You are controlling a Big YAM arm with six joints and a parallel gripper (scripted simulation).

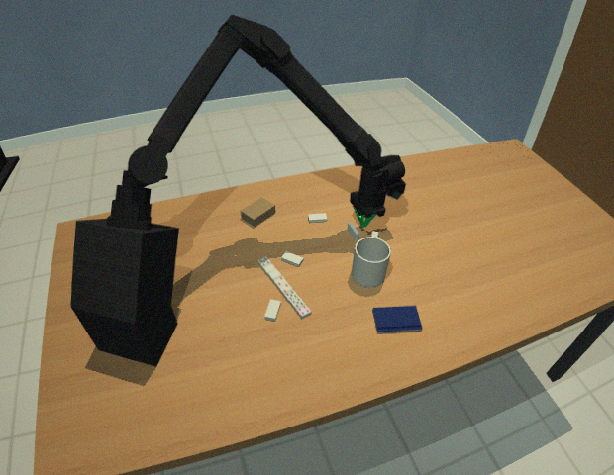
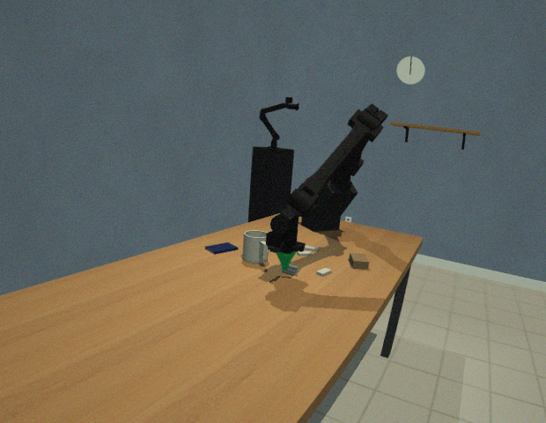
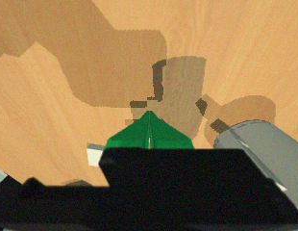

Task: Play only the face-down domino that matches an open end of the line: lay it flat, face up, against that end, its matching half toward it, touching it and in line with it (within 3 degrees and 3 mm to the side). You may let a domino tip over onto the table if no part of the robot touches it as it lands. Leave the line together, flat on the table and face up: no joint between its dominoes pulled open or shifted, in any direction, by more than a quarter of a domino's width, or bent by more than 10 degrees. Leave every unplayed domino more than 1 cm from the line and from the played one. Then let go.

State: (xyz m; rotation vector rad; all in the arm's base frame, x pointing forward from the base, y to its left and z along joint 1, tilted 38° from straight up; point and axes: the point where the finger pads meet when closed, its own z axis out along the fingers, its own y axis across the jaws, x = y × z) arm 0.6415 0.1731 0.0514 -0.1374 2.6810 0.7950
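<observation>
Right now the grey tile is 12 cm behind my hand, 8 cm to the left of it and 2 cm below it. Round my hand: brown block: 30 cm behind, 13 cm to the left, 1 cm below.
</observation>
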